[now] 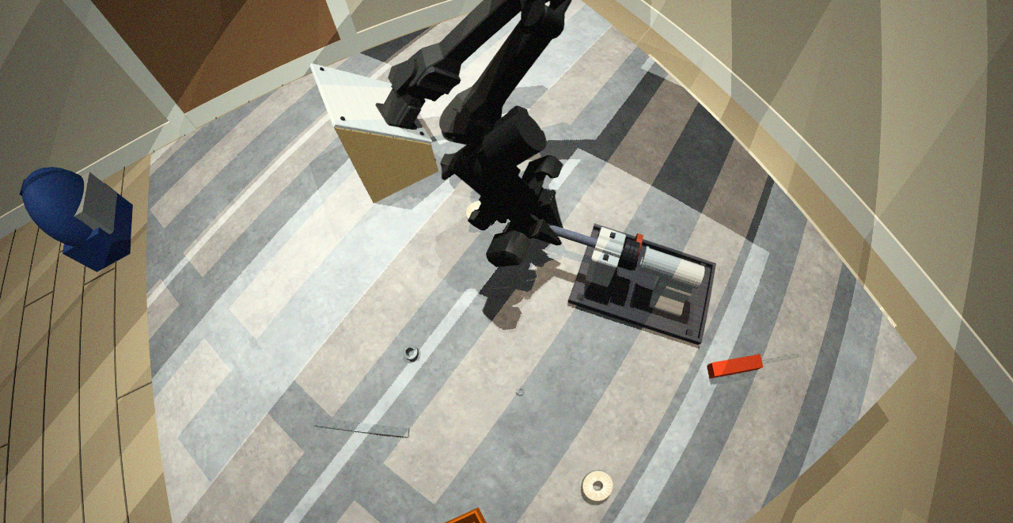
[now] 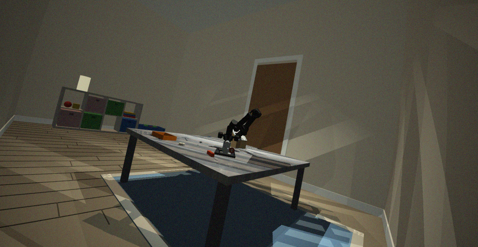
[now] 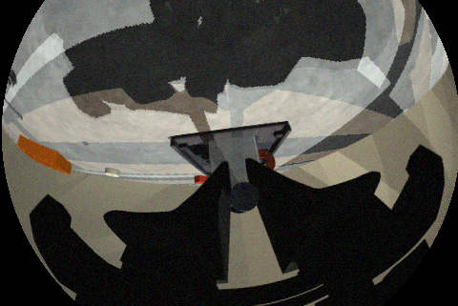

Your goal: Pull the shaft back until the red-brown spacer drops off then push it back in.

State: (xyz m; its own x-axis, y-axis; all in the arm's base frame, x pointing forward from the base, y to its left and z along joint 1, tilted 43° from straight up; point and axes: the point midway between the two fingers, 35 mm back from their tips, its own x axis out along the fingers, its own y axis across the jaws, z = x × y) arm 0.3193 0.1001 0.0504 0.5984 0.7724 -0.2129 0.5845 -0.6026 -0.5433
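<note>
Right now the blue-grey shaft is 3 cm ahead of my gripper tip, 3 cm to the left of it and 2 cm above it. Round my gripper tip: fixture (13 cm ahead, 10 cm to the left, 1 cm below); white washer (14 cm behind, 7 cm to the right, 5 cm below); red-brown spacer (7 cm ahead, 11 cm to the left, 3 cm below).
</note>
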